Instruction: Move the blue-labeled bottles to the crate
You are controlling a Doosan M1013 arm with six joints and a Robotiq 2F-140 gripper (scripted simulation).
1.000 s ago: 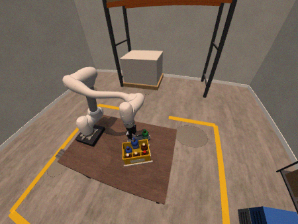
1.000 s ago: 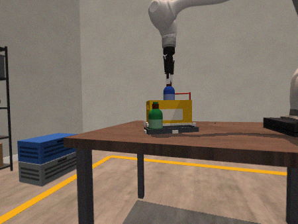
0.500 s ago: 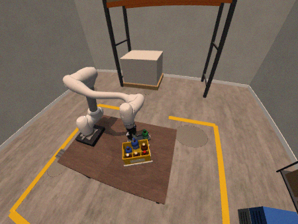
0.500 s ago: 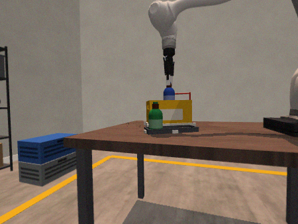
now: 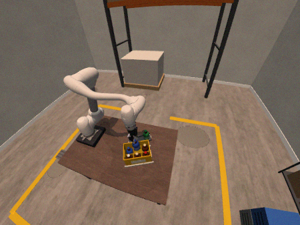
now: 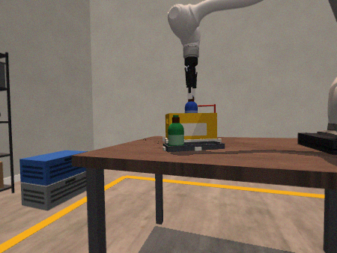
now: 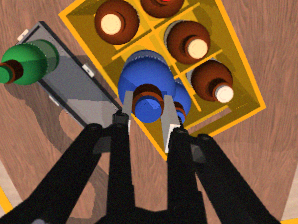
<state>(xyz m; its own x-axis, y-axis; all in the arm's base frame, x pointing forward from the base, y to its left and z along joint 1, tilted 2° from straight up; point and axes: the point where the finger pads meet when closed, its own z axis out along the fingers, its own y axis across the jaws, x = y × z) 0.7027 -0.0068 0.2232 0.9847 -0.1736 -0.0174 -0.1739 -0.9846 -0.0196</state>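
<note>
Now: hand 20 cm above the yellow crate, 4 cm to the left of it and 2 cm short of it. The rest, counted from my hand: green-labeled bottle 22 cm to the left, 20 cm below, 2 cm ahead; then tray 28 cm below, 17 cm to the left, 5 cm behind.
</note>
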